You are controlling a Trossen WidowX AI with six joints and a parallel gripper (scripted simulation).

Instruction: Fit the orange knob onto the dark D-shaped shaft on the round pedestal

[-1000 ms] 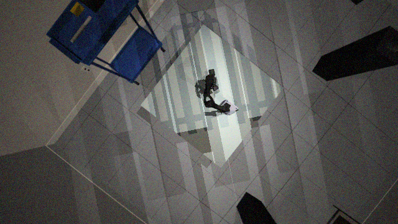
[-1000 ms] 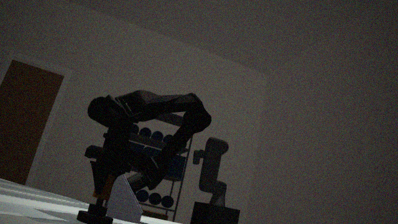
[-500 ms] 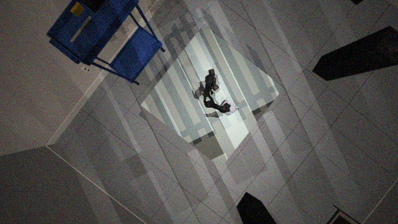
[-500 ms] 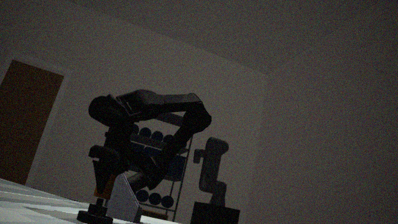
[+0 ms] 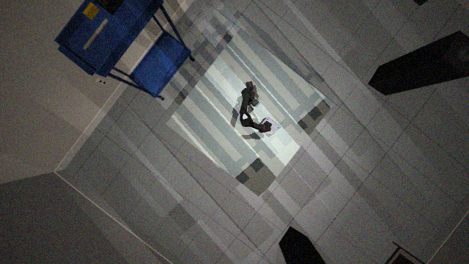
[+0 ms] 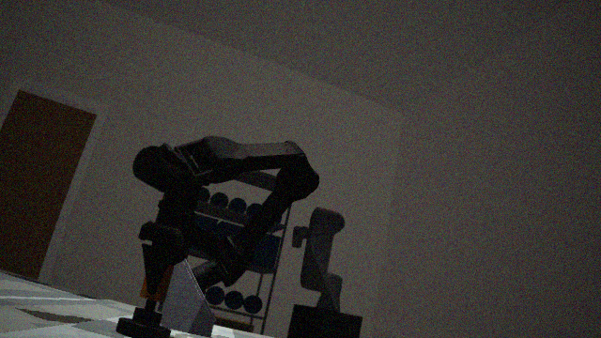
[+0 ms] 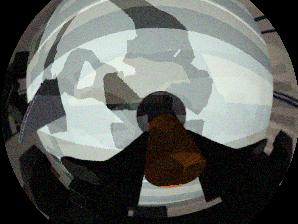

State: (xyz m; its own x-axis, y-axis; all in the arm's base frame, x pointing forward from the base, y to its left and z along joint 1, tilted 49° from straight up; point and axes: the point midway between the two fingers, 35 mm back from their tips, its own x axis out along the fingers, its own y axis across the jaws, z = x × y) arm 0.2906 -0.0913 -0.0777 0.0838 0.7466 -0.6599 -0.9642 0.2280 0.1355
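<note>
The orange knob is 2 cm above my gripper tip. Round my gripper tip: dark round pedestal 4 cm below.
</note>
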